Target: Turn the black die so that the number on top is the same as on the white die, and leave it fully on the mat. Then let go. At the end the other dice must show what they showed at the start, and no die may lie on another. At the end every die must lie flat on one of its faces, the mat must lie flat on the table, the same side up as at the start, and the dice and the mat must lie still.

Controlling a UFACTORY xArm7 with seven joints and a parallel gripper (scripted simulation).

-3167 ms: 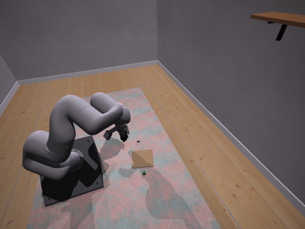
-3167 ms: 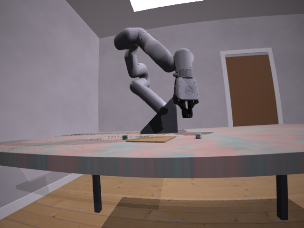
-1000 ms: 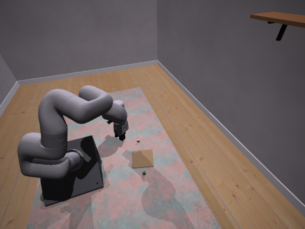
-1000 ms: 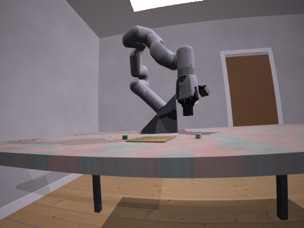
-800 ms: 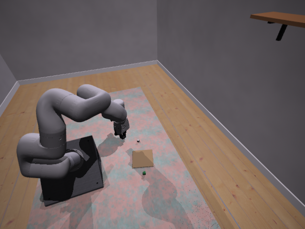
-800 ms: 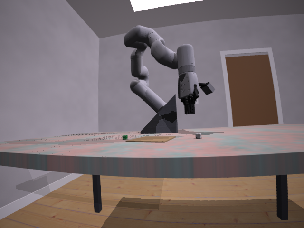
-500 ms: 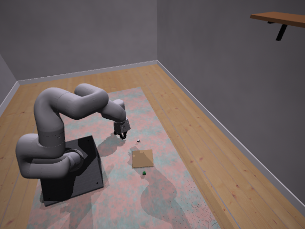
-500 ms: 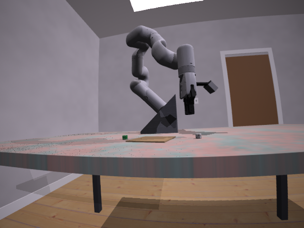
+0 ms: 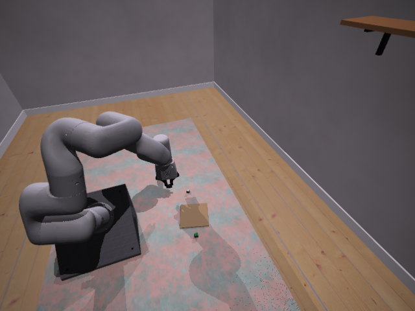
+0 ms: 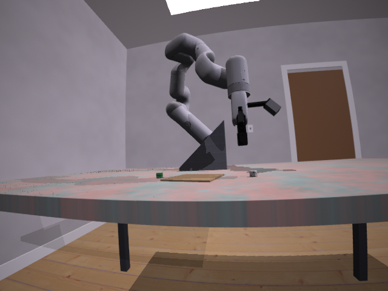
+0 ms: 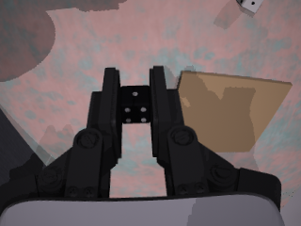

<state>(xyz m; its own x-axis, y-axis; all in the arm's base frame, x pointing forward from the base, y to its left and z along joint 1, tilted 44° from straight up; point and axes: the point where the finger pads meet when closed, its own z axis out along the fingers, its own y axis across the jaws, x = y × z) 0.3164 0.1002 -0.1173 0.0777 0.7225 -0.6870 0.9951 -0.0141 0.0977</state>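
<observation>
Right now my hand is 10 mm to the left of the black die and 10 mm above it. Also, from my hand: green die: 80 mm ahead, 260 mm to the right, 110 mm below; then tan mat: 100 mm ahead, 150 mm to the right, 110 mm below; then white die: 100 mm ahead, 20 mm to the left, 110 mm below.
</observation>
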